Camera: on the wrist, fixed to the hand. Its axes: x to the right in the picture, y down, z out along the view.
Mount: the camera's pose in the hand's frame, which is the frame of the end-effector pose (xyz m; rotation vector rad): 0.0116 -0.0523 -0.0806 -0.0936 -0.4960 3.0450
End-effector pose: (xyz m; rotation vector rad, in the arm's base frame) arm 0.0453 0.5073 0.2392 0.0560 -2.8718 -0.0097
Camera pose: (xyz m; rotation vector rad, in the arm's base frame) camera 0.0575 0.4545 0.3194 2.8163 0.1945 -0.2845
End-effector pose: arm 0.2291 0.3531 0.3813 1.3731 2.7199 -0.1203
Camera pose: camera 0.1764 0.3404 0.4614 2.4734 -1.1909 -0.0022
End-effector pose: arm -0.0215 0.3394 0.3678 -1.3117 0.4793 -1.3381
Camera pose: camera -0.1102 0.3111 0.3942 0.1793 1.1212 1.4880
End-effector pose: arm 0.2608 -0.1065 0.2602 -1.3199 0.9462 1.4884
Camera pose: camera 0.3345 -0.1655 0.2389 -1.0622 -1.0632 -1.3334
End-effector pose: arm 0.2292 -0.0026 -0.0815 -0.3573 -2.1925 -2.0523
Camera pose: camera 0.1989 -0.0845 -0.1232 -1.9589 0.2545 0.0856
